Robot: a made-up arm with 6 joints.
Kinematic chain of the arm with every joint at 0, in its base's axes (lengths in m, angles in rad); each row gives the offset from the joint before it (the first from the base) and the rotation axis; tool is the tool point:
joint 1: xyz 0 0 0.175 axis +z
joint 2: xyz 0 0 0 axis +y
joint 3: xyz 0 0 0.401 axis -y
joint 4: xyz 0 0 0 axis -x
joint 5: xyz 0.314 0 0 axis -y
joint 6: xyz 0 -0.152 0 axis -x
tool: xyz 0 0 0
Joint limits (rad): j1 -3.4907..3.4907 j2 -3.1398..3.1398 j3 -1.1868..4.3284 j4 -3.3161..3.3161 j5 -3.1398..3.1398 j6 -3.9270..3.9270
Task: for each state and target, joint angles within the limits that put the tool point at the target. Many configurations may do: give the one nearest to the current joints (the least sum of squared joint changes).
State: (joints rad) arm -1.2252 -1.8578 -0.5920 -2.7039 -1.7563 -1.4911
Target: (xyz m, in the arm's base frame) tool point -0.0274 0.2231 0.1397
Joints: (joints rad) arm -0.8553 -2.6886 -0.8185 -2.5441 -1.7563 -1.4911
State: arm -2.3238 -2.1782 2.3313 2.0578 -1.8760 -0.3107
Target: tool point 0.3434 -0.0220 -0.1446
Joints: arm -2.9496 -1.5426 2.9947 2.1811 -1.8760 -0.3107
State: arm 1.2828 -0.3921 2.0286 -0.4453 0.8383 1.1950
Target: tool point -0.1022 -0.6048 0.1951
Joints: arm 1.1538 -1.0248 2.7964 -0.0778 0.8383 1.1950
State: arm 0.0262 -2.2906 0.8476 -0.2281 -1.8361 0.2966
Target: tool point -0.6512 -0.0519 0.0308
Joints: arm -0.1479 -2.1704 0.8278 -0.2502 -1.8361 0.2966
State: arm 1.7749 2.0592 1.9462 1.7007 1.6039 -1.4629
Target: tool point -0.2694 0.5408 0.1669
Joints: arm 1.9925 2.1673 2.3954 1.7322 1.6039 -1.4629
